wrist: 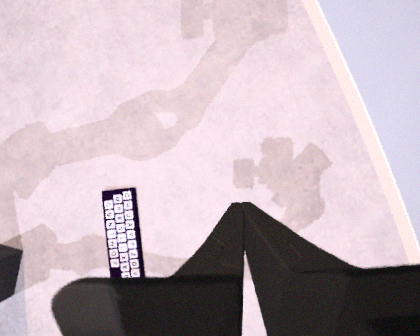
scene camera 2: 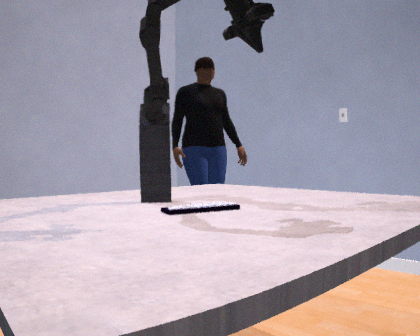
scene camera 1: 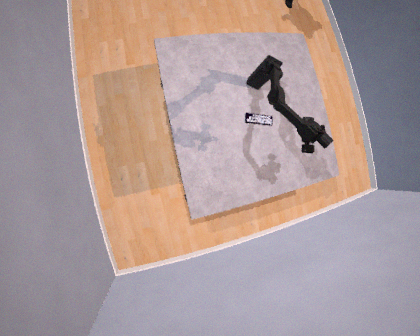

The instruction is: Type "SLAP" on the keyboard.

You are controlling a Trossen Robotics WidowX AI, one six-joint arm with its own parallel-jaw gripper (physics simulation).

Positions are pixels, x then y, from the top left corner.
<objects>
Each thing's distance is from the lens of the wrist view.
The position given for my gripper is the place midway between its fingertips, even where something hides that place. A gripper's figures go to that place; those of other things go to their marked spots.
my gripper [wrist: 240,211]: 11 cm
keyboard [wrist: 130,263]: 55 cm
</objects>
